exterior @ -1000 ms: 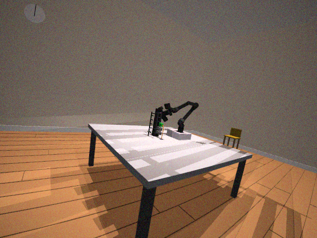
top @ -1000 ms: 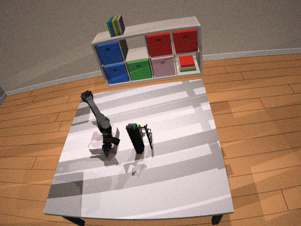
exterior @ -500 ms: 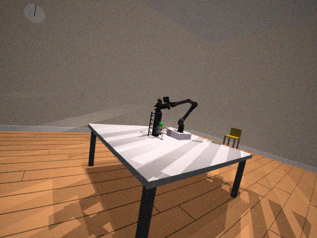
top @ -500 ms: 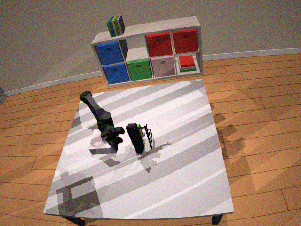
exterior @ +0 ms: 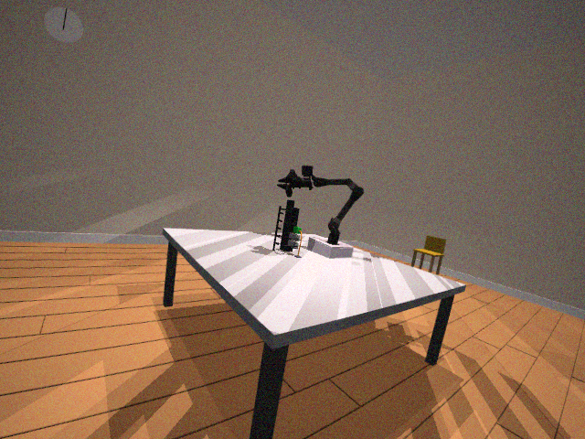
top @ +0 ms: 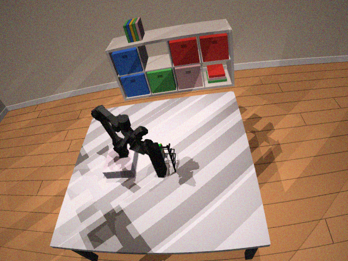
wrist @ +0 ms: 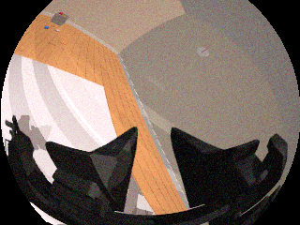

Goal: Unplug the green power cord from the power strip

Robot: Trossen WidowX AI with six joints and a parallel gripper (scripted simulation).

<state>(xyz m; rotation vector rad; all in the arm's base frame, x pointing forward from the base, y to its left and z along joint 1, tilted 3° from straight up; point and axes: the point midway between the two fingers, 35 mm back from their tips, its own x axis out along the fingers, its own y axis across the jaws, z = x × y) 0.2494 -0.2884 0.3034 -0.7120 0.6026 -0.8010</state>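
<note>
The green plug is 23 cm to the left of my gripper tip and 24 cm below it.
</note>
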